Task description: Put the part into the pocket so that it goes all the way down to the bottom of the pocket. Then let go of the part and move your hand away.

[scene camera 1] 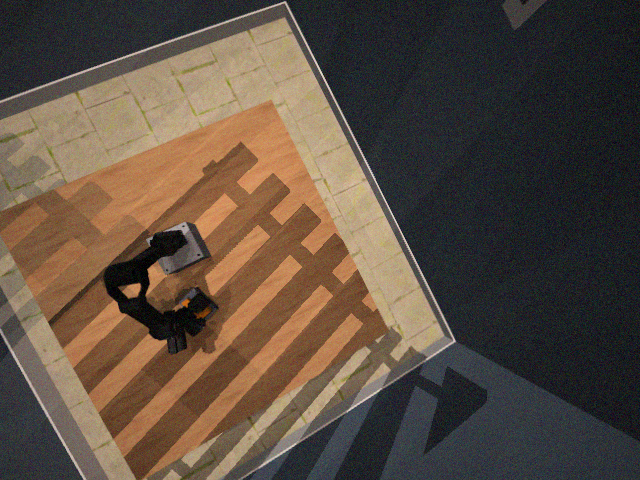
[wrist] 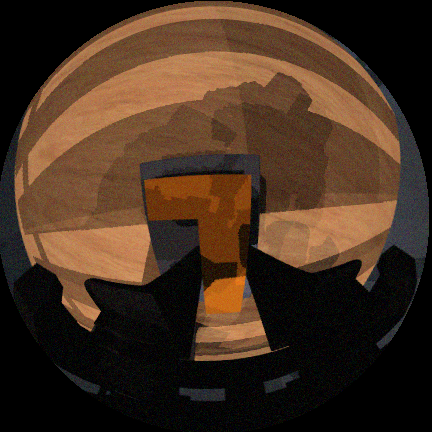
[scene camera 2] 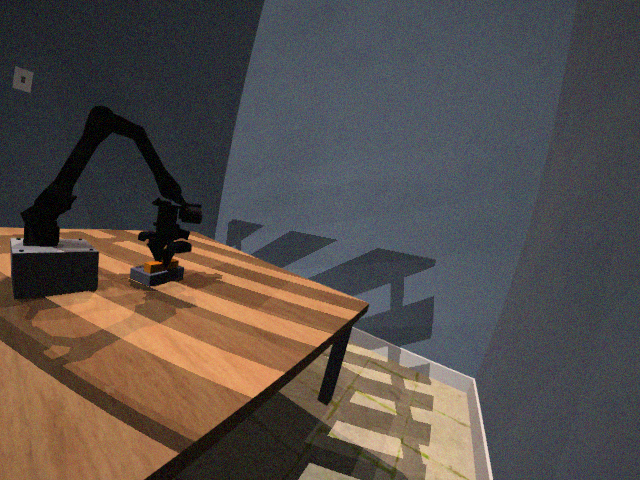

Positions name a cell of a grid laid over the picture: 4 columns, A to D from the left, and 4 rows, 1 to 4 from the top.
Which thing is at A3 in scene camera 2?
My gripper.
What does my gripper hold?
An orange L-shaped part.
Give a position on an orange L-shaped part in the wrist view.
C2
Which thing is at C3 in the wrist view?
My gripper.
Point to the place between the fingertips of my gripper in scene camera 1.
B3
